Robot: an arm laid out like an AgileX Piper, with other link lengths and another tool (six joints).
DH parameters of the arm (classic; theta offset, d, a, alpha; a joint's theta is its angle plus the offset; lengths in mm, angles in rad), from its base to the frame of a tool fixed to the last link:
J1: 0 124.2 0 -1.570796
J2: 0.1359 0 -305 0
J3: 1.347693 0 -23.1 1.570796
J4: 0 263.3 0 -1.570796
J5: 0 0 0 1.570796
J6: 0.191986 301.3 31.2 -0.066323
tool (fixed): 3.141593 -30 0 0
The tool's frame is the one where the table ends.
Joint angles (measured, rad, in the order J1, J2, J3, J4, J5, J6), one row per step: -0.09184, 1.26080, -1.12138, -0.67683, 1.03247, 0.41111; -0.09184, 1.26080, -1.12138, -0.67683, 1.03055, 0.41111; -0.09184, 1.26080, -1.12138, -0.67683, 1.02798, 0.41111; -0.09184, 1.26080, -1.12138, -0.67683, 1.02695, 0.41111; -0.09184, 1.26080, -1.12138, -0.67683, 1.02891, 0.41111; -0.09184, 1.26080, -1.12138, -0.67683, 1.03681, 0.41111; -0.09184, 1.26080, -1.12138, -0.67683, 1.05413, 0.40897; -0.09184, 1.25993, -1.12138, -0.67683, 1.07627, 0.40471; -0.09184, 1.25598, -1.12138, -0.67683, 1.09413, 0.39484; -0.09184, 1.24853, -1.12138, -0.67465, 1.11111, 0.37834; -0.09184, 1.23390, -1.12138, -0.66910, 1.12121, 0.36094; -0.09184, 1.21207, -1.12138, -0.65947, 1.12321, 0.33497; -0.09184, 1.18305, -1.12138, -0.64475, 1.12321, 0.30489; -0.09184, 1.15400, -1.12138, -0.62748, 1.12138, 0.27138; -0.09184, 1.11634, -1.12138, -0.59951, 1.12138, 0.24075
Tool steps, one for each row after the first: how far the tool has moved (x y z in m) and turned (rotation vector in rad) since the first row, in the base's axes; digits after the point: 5 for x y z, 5 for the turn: 0.00049, 0.00010, 0.00015, -0.00007, -0.00150, 0.00120; 0.00115, 0.00022, 0.00035, -0.00017, -0.00350, 0.00281; 0.00142, 0.00028, 0.00043, -0.00021, -0.00430, 0.00345; 0.00091, 0.00018, 0.00028, -0.00014, -0.00277, 0.00223; -0.00112, -0.00021, -0.00033, 0.00017, 0.00338, -0.00271; -0.00562, -0.00108, -0.00161, -0.00005, 0.01812, -0.01205; -0.01152, -0.00215, -0.00286, -0.00096, 0.03700, -0.02290; -0.01672, -0.00308, -0.00276, -0.00445, 0.05278, -0.02710; -0.02214, -0.00360, -0.00177, -0.00851, 0.06815, -0.02607; -0.02645, -0.00308, 0.00125, -0.01037, 0.07127, -0.02010; -0.02949, -0.00154, 0.00633, -0.01284, 0.06548, -0.00300; -0.03283, 0.00112, 0.01285, -0.01322, 0.05270, 0.01849; -0.03580, 0.00432, 0.01916, -0.01345, 0.03984, 0.04388; -0.04004, 0.00999, 0.02614, -0.00350, 0.01657, 0.06750
